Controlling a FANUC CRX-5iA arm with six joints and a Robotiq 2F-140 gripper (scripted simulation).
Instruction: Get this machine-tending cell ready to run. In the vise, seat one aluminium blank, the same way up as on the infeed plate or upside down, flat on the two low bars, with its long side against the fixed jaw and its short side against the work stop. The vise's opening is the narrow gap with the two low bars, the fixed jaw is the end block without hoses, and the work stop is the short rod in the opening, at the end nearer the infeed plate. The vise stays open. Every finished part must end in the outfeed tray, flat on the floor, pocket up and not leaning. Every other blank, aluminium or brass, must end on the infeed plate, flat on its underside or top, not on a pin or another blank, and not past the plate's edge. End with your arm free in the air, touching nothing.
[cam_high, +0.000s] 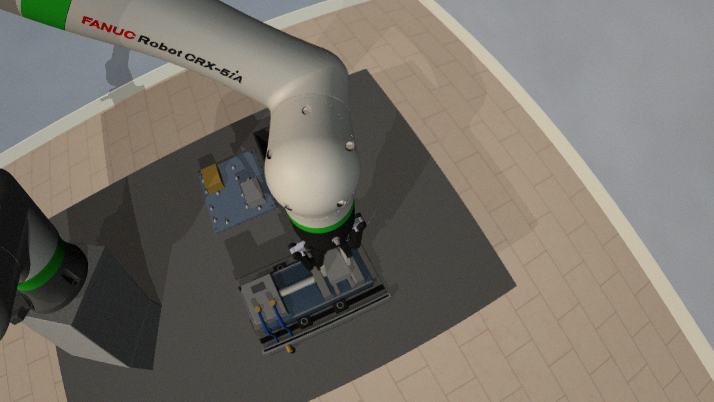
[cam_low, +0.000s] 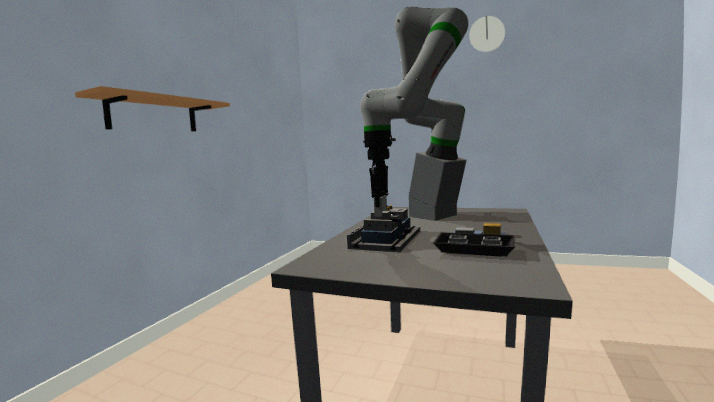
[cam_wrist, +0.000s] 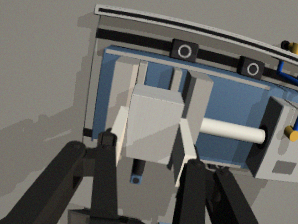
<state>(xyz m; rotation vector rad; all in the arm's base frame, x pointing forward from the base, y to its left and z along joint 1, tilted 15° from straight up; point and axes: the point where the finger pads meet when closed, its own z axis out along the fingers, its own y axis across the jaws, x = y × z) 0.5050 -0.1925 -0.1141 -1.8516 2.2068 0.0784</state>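
Right now my hand is 9 cm past the white rod, 1 cm to the right of it and 6 cm above it. From my hand the other things lie so: brass blank 13 cm behind, 39 cm to the left, 11 cm below; then vise 7 cm behind, 1 cm to the left, 10 cm below.
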